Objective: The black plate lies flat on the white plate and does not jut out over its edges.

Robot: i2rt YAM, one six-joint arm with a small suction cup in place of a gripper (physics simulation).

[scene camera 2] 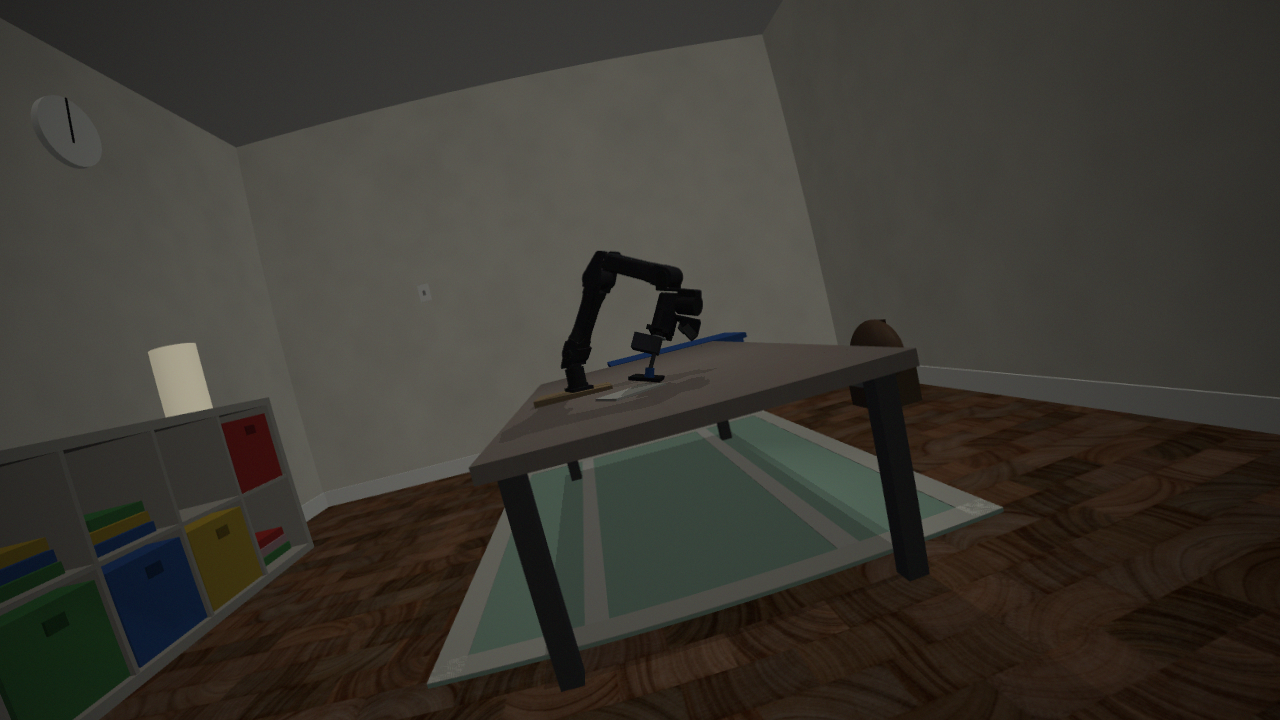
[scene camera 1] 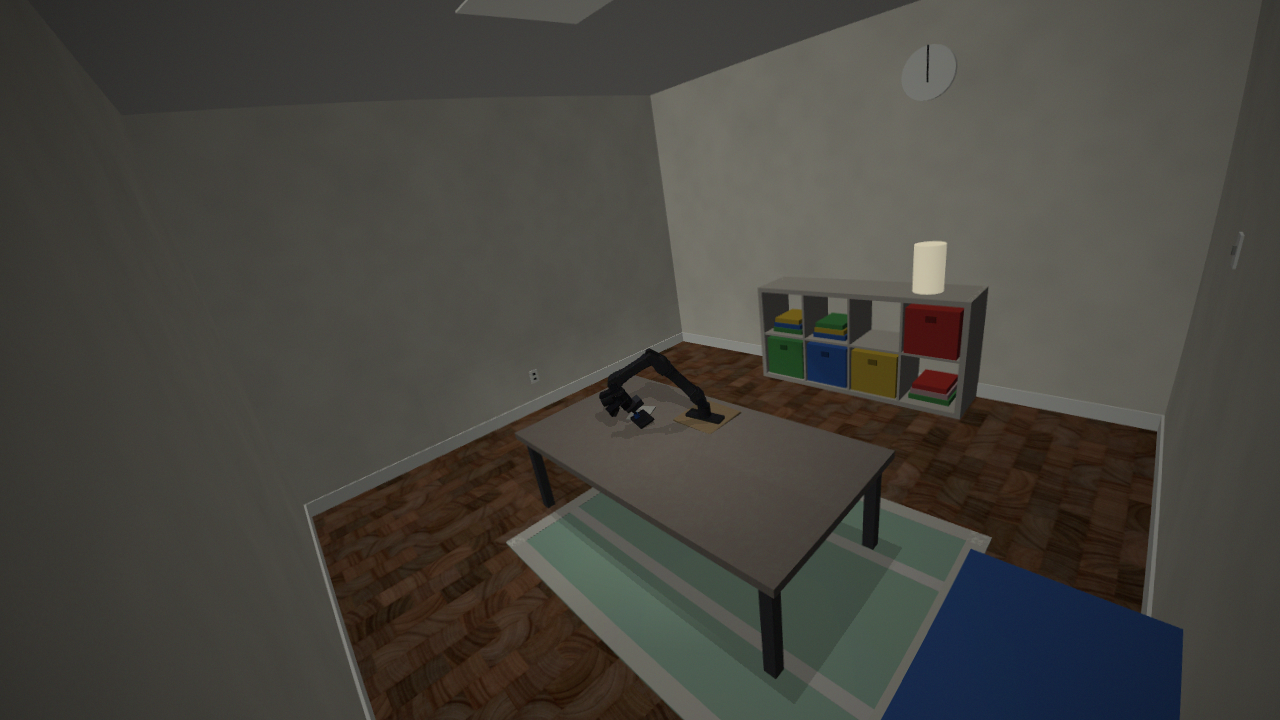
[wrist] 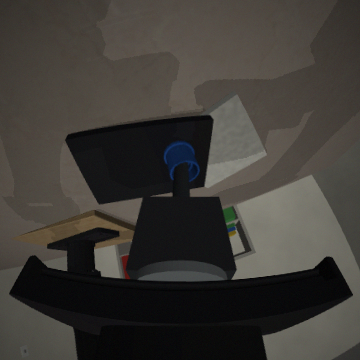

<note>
My suction cup (scene camera 2: 651, 344) is stuck to a black plate (wrist: 125, 161), which still rests on the table. The table carries a white plate (wrist: 234, 144).
My suction cup also shows in the wrist view (wrist: 179, 151).
</note>
